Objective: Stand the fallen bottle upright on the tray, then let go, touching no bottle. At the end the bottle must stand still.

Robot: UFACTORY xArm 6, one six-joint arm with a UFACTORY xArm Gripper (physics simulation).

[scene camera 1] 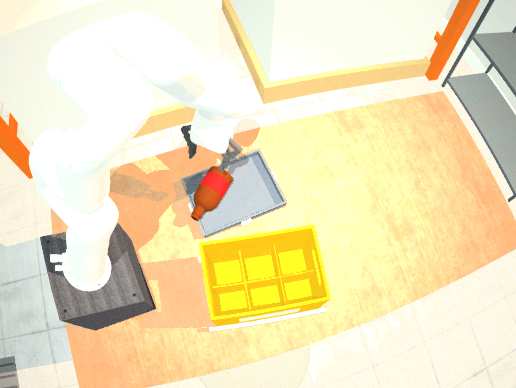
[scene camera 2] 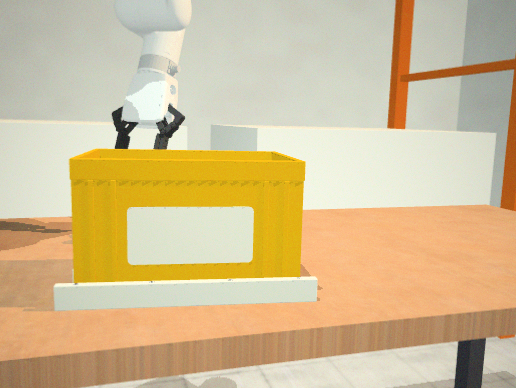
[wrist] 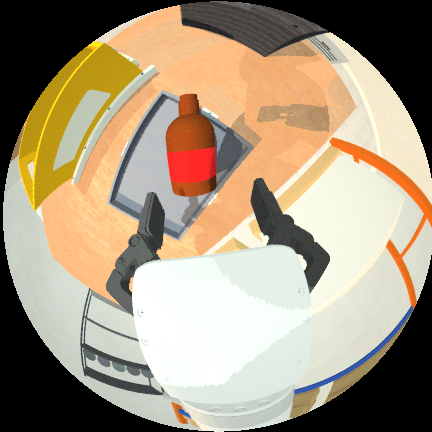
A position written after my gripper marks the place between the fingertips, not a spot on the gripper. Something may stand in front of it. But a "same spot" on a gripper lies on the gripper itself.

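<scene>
My gripper is visible in scene camera 1, in scene camera 2 and in the wrist view (205, 194). Looking at my gripper, I find that (scene camera 1: 229, 158) and (scene camera 2: 166, 130) are the same spot on it. There is a brown bottle too, which I see in the wrist view and in scene camera 1. On the bottle, (scene camera 1: 206, 189) and (wrist: 190, 143) are one and the same spot.
</scene>
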